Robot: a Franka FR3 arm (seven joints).
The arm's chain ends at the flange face. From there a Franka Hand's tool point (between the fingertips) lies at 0.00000 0.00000 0.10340 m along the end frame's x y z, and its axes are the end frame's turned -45 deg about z.
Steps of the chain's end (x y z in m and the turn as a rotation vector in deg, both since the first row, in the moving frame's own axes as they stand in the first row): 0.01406 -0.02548 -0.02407 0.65 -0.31 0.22; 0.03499 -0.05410 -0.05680 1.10 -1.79 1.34; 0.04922 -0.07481 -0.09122 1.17 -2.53 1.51; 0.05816 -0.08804 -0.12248 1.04 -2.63 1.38; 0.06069 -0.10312 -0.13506 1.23 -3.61 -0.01; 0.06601 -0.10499 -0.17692 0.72 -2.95 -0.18
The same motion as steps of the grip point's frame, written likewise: 0.02840 -0.00930 -0.02408 0.68 0.24 0.22; 0.06216 -0.01721 -0.05687 2.04 -0.49 1.34; 0.08603 -0.02284 -0.09134 2.62 -0.96 1.51; 0.10141 -0.02583 -0.12261 2.60 -1.12 1.38; 0.11280 -0.03617 -0.13529 3.42 -1.68 -0.01; 0.11806 -0.03224 -0.17707 2.60 -1.58 -0.18
